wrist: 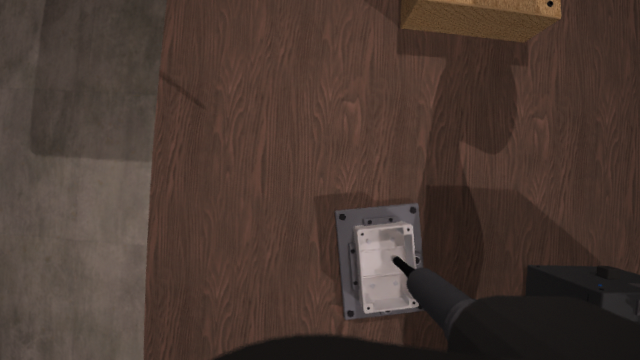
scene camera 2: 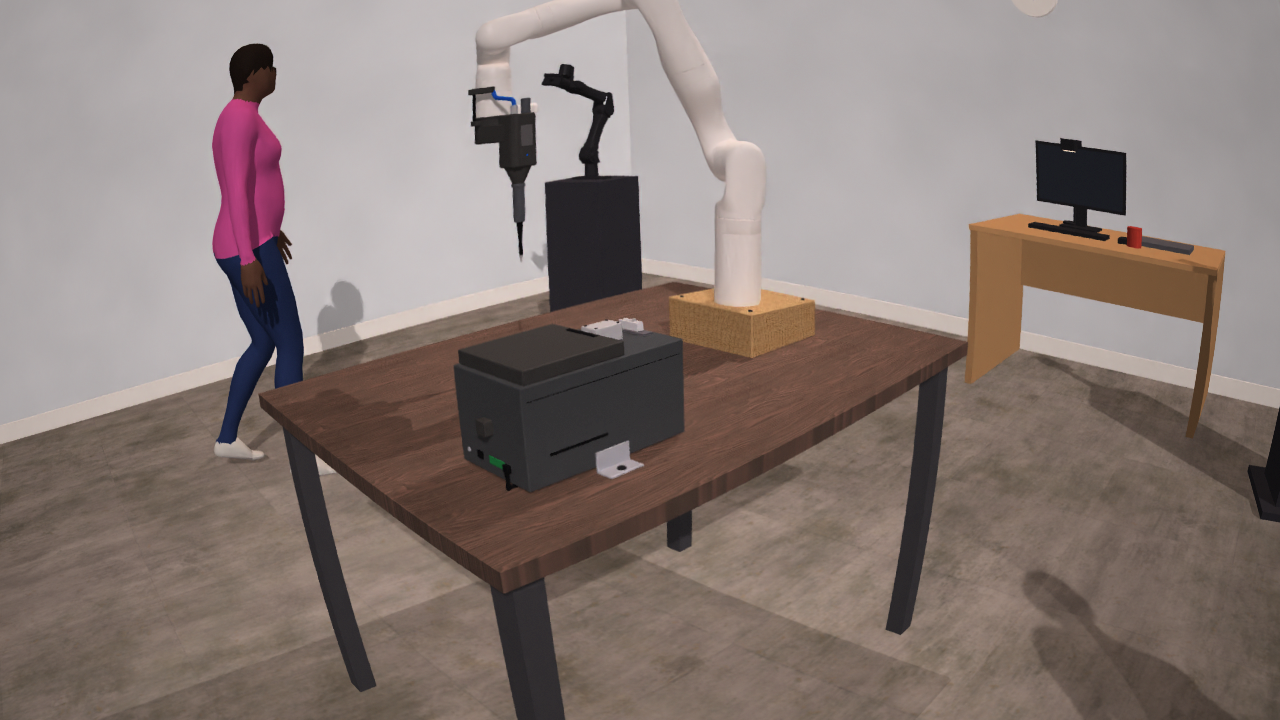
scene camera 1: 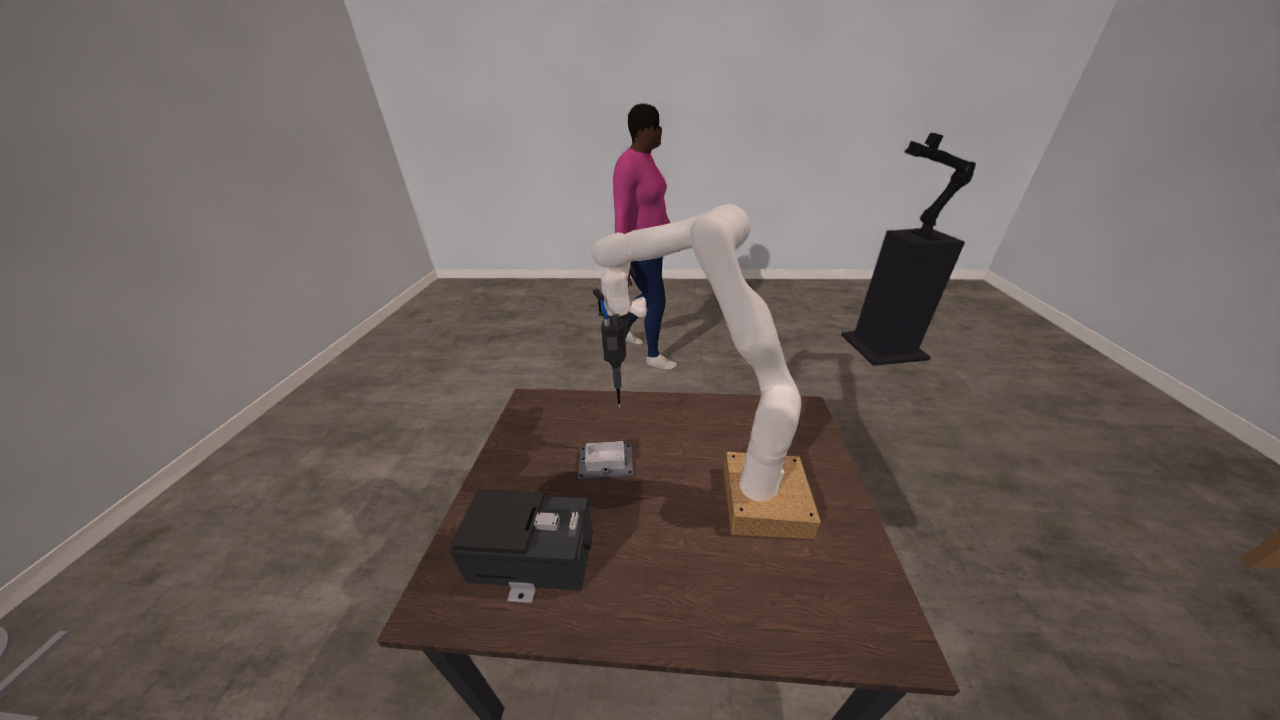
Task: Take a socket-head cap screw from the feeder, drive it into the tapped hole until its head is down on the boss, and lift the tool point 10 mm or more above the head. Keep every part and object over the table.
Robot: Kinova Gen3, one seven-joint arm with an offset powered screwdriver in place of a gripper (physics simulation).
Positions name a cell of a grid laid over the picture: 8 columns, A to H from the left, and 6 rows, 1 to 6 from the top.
Scene:
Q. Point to a black screw feeder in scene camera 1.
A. At D5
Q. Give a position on a black screw feeder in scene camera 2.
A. E4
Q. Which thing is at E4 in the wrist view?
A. A grey fixture plate.

